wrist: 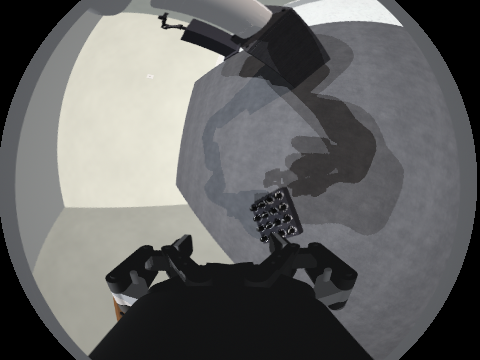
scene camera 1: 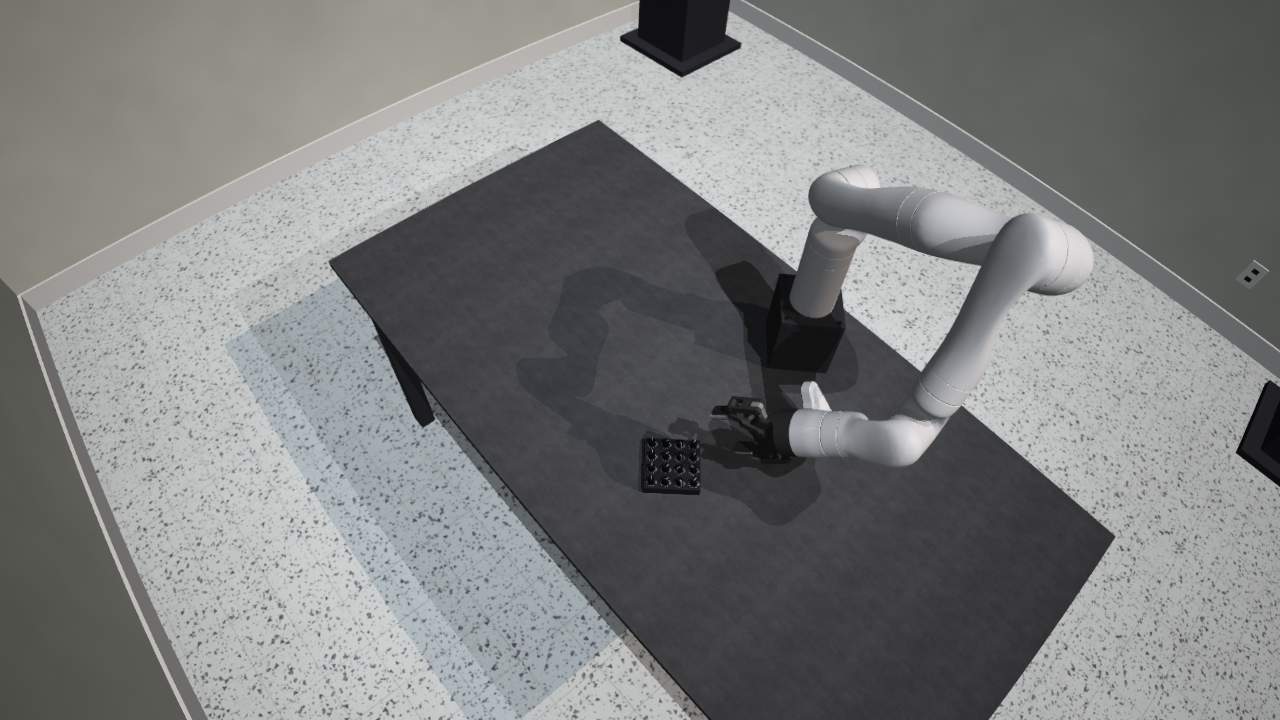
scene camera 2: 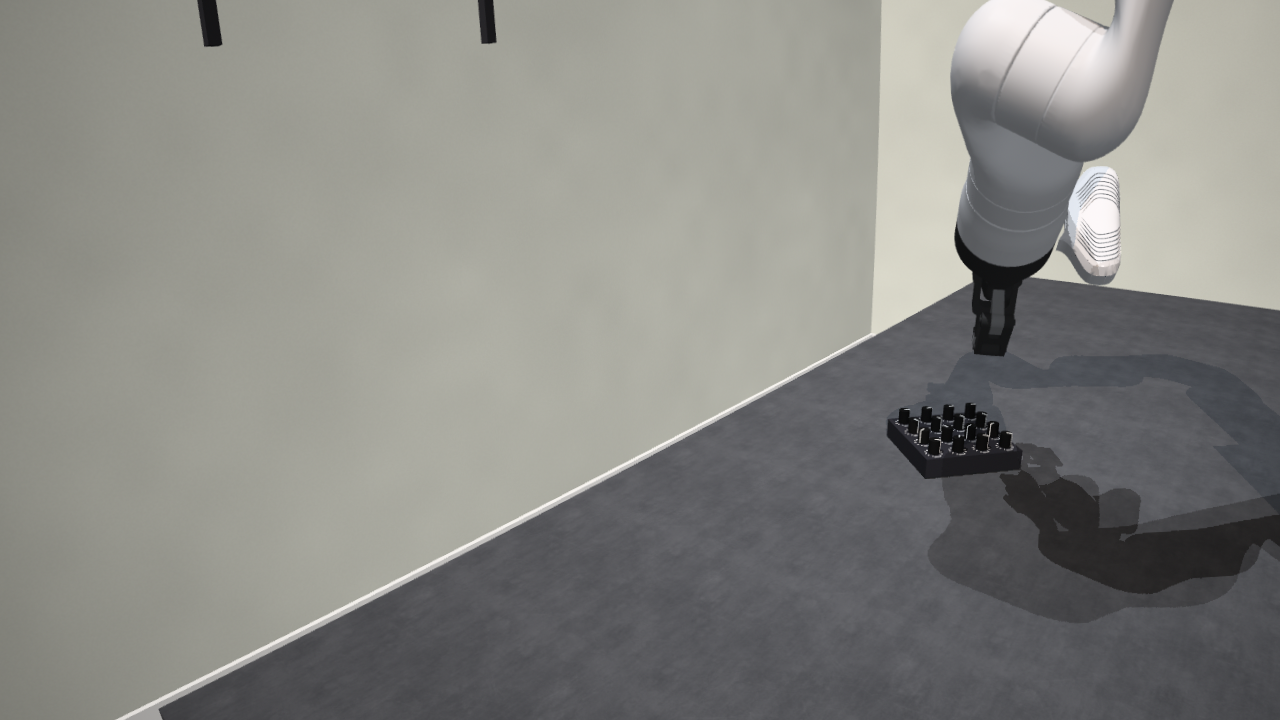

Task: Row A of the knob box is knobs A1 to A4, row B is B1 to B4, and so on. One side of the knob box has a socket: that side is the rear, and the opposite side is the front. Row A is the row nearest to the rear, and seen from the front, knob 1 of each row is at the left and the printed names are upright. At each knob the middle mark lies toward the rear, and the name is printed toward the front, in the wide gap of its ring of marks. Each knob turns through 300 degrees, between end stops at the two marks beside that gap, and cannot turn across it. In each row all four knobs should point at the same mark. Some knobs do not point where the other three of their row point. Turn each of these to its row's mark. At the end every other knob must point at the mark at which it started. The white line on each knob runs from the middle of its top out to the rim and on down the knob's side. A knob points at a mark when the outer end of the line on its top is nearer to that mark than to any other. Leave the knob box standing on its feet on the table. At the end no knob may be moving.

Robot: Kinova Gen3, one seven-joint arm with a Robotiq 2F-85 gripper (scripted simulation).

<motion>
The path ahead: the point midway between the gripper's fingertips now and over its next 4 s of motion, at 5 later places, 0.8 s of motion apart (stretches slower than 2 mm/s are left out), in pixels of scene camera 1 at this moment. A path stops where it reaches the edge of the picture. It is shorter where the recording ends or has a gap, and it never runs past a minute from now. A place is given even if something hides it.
My gripper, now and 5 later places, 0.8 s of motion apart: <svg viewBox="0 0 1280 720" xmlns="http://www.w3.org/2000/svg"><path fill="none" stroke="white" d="M724 430L720 426L716 422L714 420L712 416L707 414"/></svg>
</motion>
